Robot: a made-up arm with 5 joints. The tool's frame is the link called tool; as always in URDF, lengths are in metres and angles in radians. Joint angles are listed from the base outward.
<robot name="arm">
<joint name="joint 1" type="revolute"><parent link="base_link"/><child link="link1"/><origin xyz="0.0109 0.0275 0.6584" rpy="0 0 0"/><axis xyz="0 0 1"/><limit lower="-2.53" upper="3.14"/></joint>
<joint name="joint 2" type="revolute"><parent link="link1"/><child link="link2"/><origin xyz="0.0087 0.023 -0.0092" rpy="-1.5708 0 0"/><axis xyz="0 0 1"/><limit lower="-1.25" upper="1.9"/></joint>
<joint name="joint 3" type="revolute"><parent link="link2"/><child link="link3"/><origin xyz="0.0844 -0.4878 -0.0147" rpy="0 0 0"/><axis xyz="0 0 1"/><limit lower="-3.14" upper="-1"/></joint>
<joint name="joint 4" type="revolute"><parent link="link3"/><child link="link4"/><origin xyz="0.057 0.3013 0.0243" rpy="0 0 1.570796"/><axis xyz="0 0 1"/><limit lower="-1.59" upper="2.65"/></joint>
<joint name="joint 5" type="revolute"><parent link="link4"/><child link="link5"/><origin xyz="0.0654 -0.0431 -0.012" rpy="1.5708 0 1.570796"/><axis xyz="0 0 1"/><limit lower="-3.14" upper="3.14"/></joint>
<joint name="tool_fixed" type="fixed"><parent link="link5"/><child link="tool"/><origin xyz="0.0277 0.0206 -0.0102" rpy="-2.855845 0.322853 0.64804"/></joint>
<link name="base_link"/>
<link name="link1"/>
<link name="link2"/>
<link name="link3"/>
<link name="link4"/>
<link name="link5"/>
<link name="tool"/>
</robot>
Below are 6 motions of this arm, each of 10 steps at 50 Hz.
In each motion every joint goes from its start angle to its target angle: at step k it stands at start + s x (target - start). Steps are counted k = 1, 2, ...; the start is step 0. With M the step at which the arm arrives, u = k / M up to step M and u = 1 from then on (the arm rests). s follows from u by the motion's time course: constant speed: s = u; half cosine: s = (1 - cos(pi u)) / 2; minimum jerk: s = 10 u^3 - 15 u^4 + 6 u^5.
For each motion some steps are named. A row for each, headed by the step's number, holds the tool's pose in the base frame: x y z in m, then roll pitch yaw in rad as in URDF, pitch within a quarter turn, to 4 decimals.
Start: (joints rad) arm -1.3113 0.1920 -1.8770 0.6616 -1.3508
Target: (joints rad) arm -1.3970 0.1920 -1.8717 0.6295 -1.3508
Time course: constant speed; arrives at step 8
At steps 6, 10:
6: 0.1126 -0.4968 1.1886 0.9688 0.4844 2.5311
10: 0.1014 -0.4991 1.1886 0.9740 0.4892 2.5122

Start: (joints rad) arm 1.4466 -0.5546 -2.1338 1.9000 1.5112
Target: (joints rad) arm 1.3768 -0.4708 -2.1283 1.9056 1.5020
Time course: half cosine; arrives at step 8
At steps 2, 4, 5, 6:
2: -0.0386 0.0308 1.4092 -0.5237 -0.6362 2.8150
4: -0.0349 0.0548 1.4087 -0.4835 -0.6273 2.7690
5: -0.0325 0.0677 1.4081 -0.4620 -0.6222 2.7444
6: -0.0301 0.0785 1.4074 -0.4438 -0.6177 2.7236

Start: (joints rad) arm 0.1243 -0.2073 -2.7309 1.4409 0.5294
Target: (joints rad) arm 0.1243 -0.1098 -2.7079 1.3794 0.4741
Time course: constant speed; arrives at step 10
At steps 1, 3, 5, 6, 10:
1: 0.0657 0.0871 1.4755 -1.0727 0.3490 2.0716
3: 0.0829 0.0890 1.4744 -1.0567 0.3549 2.0780
5: 0.1001 0.0910 1.4728 -1.0406 0.3607 2.0848
6: 0.1087 0.0920 1.4719 -1.0325 0.3635 2.0882
10: 0.1428 0.0960 1.4674 -1.0000 0.3745 2.1026

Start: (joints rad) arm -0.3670 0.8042 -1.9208 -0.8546 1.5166
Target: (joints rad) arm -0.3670 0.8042 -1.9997 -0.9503 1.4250
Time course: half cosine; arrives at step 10
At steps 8, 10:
8: 0.7148 -0.1886 0.9470 -1.9936 -0.2272 1.7605
10: 0.7141 -0.1882 0.9493 -2.0041 -0.2121 1.7581

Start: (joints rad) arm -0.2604 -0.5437 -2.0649 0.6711 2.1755
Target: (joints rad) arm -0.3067 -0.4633 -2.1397 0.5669 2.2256
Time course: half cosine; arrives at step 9
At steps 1, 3, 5, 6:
1: -0.0216 0.0690 1.4898 -2.4203 -0.8121 2.4363
3: -0.0150 0.0672 1.4934 -2.4468 -0.7966 2.4493
5: -0.0049 0.0642 1.4985 -2.4853 -0.7722 2.4677
6: 0.0000 0.0626 1.5008 -2.5032 -0.7600 2.4759

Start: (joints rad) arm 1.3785 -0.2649 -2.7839 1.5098 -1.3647
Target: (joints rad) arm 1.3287 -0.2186 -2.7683 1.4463 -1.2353
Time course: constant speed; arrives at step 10
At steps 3, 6, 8, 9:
3: 0.0125 0.0290 1.4631 1.4408 0.8160 -0.7269
6: 0.0143 0.0414 1.4632 1.4122 0.8497 -0.7642
8: 0.0156 0.0497 1.4631 1.3919 0.8719 -0.7904
9: 0.0164 0.0538 1.4631 1.3813 0.8829 -0.8039

